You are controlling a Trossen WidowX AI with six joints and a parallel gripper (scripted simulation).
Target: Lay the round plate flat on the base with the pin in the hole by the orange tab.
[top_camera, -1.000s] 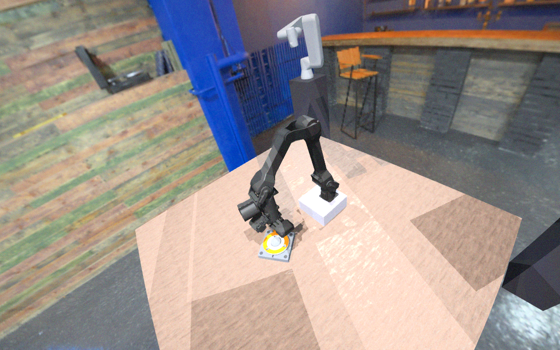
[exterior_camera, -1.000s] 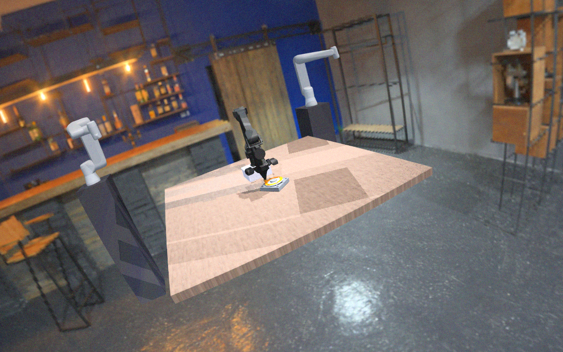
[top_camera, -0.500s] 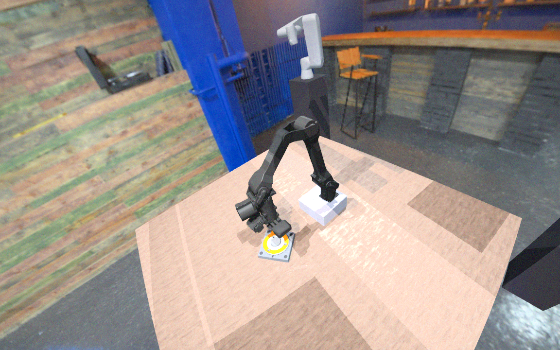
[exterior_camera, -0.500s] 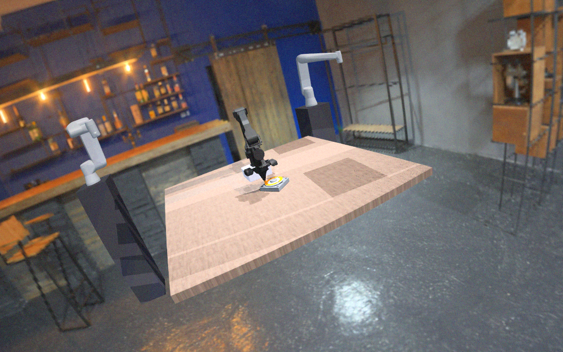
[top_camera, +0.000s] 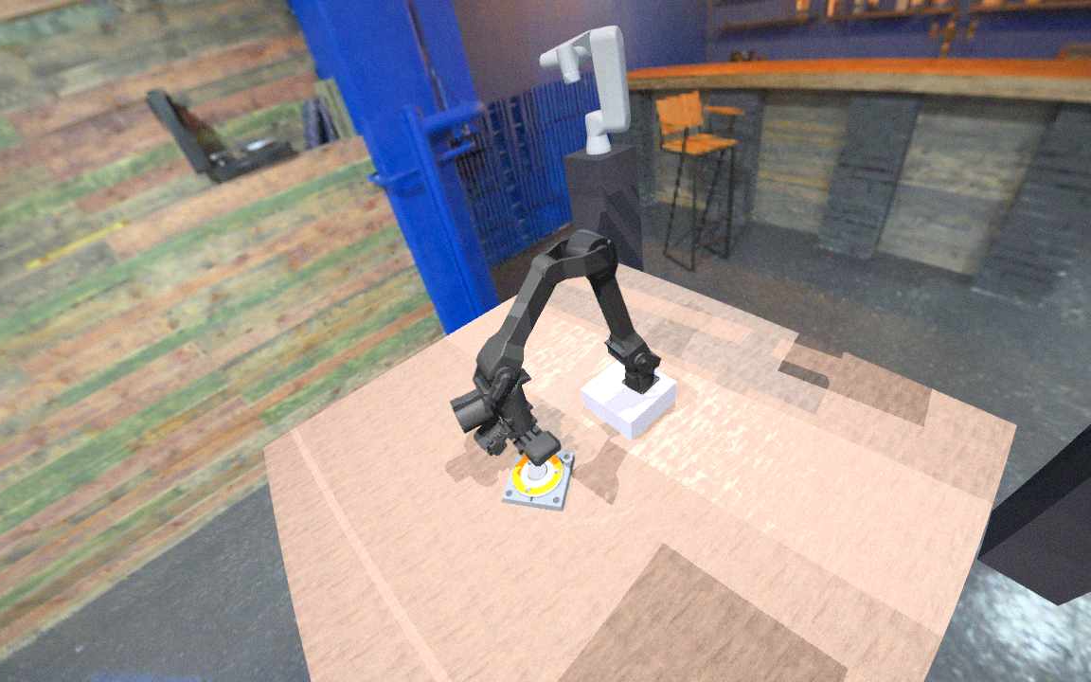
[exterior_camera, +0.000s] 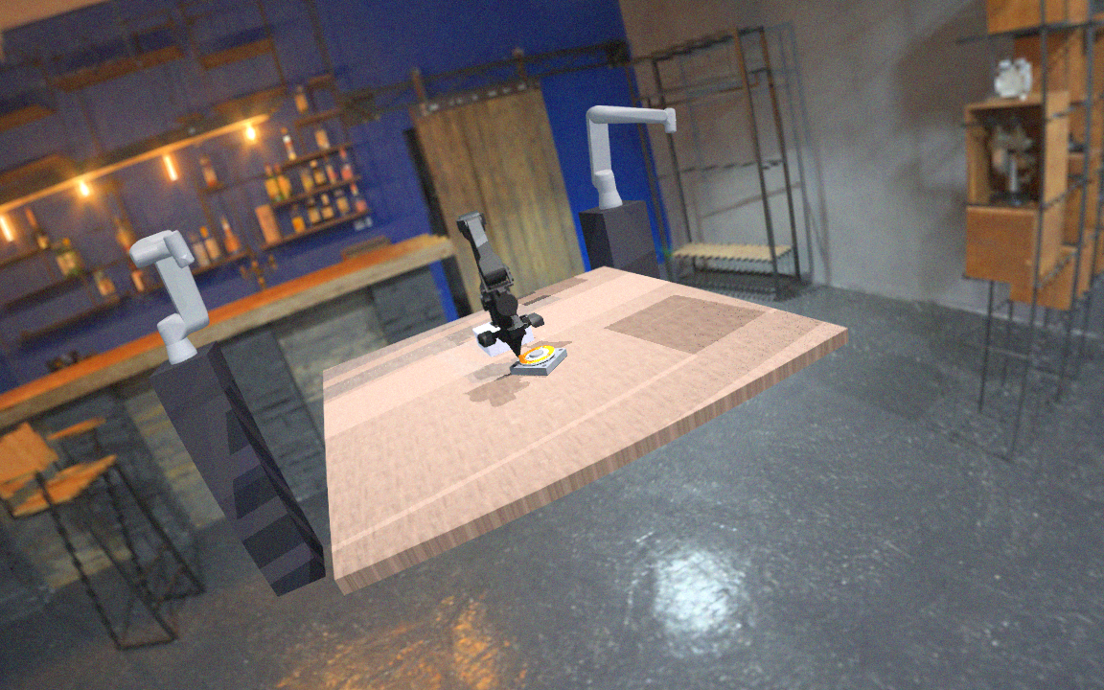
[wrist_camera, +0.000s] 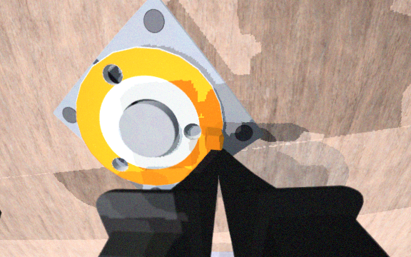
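My gripper tip is 20 mm short of the square grey base, 50 mm to the right of it and 20 mm above it.
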